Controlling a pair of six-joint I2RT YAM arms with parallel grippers.
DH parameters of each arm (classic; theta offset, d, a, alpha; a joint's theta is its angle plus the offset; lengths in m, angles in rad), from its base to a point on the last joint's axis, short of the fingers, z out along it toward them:
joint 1: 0 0.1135 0.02 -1.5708
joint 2: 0 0 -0.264 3.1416
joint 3: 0.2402 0 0.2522 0
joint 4: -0.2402 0 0.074 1.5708
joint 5: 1.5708 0 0 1.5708
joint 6: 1.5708 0.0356 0 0
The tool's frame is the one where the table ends.
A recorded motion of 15 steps. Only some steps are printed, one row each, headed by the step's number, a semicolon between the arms.
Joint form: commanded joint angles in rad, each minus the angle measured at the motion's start. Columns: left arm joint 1, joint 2, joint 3, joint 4, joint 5, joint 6; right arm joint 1, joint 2, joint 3, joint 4, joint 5, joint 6.
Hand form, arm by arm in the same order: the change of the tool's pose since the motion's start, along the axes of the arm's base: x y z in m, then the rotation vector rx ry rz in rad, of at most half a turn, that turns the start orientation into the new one. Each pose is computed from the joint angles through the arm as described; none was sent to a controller.
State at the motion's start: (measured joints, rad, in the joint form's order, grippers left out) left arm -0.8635 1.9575 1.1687 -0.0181 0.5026 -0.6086; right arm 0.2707 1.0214 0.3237 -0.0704 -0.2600 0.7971
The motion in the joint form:
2: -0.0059 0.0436 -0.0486 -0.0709 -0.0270 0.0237; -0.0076 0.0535 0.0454 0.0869 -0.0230 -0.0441
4: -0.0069 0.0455 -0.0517 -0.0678 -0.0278 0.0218; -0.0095 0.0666 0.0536 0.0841 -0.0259 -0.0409
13: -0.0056 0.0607 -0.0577 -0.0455 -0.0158 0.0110; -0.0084 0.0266 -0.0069 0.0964 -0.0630 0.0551
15: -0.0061 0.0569 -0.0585 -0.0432 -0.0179 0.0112; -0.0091 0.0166 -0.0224 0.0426 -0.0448 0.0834
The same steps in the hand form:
2: -0.0113 0.0109 -0.0350 0.1379 0.0723 -0.0051; 0.0165 0.0038 0.0117 0.0081 -0.0917 0.0379
4: -0.0118 0.0110 -0.0363 0.1398 0.0744 -0.0043; 0.0185 0.0040 0.0116 0.0100 -0.0824 0.0361
13: -0.0115 0.0108 -0.0421 0.1328 0.0888 -0.0031; 0.0060 0.0022 0.0015 0.0909 -0.0239 0.0028
15: -0.0116 0.0107 -0.0407 0.1298 0.0839 -0.0024; -0.0007 -0.0003 -0.0059 0.0805 0.0423 -0.0324

